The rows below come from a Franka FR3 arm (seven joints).
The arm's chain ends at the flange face. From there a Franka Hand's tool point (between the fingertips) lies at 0.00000 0.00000 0.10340 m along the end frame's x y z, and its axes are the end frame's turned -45 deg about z.
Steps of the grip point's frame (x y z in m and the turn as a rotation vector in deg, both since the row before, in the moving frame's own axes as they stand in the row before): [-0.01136 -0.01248 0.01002 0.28 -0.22 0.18]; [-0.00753 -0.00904 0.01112 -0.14 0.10 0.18]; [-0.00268 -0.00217 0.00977 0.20 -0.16 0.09]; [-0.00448 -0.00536 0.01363 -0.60 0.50 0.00]
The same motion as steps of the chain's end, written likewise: [-0.01622 -0.00071 0.01002 0.04 -0.35 0.18]; [-0.01202 -0.00112 0.01112 -0.03 0.17 0.18]; [-0.00297 0.00041 0.00977 0.03 -0.25 0.09]; [-0.00836 -0.00075 0.01364 -0.07 0.78 0.00]
